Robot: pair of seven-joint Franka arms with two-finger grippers.
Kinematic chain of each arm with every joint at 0, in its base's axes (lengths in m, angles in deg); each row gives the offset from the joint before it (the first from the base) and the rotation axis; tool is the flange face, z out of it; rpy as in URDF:
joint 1: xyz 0 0 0.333 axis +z
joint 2: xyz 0 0 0 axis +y
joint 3: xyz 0 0 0.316 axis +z
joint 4: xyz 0.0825 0 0 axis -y
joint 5: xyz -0.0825 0 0.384 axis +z
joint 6: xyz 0 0 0 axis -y
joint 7: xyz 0.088 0 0 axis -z
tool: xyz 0 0 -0.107 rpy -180 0 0
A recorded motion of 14 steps. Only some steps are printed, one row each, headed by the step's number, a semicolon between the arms.
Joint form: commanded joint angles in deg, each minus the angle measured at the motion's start. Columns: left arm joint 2, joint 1, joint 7, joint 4, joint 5, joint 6, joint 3; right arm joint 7, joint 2, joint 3, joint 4, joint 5, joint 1, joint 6.
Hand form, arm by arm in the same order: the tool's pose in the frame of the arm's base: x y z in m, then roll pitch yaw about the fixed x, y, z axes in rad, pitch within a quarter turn. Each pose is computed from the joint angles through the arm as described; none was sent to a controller.
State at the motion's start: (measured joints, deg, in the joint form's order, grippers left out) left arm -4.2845 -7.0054 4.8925 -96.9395 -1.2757 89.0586 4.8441; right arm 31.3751 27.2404 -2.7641 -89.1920 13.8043 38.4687 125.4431
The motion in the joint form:
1: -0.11 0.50 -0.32 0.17 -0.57 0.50 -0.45; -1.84 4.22 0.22 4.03 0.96 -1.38 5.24
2: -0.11 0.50 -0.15 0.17 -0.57 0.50 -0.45; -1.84 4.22 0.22 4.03 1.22 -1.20 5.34
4: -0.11 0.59 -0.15 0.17 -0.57 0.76 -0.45; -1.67 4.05 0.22 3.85 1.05 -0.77 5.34
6: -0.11 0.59 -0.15 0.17 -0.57 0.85 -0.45; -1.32 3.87 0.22 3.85 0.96 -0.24 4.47
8: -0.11 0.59 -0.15 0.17 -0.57 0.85 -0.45; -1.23 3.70 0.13 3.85 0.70 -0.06 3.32
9: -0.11 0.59 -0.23 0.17 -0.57 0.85 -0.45; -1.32 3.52 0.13 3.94 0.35 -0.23 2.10
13: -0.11 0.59 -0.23 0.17 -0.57 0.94 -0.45; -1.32 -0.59 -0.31 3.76 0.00 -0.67 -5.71
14: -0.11 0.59 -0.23 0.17 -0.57 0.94 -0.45; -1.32 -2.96 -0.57 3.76 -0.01 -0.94 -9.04
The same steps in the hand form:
1: 0.5274 -0.0214 0.6097 3.0997 0.0462 -0.1174; 0.5922 0.4221 0.3796 -2.8448 -0.0972 -0.0620
2: 0.5274 -0.0214 0.6097 3.0995 0.0461 -0.1204; 0.5910 0.4241 0.3798 -2.8407 -0.0962 -0.0616
4: 0.5279 -0.0206 0.6100 3.0999 0.0415 -0.1187; 0.5873 0.4280 0.3804 -2.8425 -0.0967 -0.0555
6: 0.5281 -0.0206 0.6102 3.1001 0.0400 -0.1186; 0.5819 0.4330 0.3811 -2.8490 -0.0856 -0.0476
8: 0.5281 -0.0206 0.6102 3.1001 0.0400 -0.1186; 0.5793 0.4334 0.3811 -2.8612 -0.0737 -0.0403
9: 0.5281 -0.0206 0.6102 3.1001 0.0400 -0.1172; 0.5790 0.4311 0.3818 -2.8736 -0.0634 -0.0339
13: 0.5283 -0.0206 0.6103 3.1002 0.0385 -0.1171; 0.5686 0.4158 0.4176 -2.9066 -0.0076 -0.0178
14: 0.5283 -0.0206 0.6103 3.1002 0.0385 -0.1171; 0.5636 0.4067 0.4409 -2.9115 0.0077 -0.0150

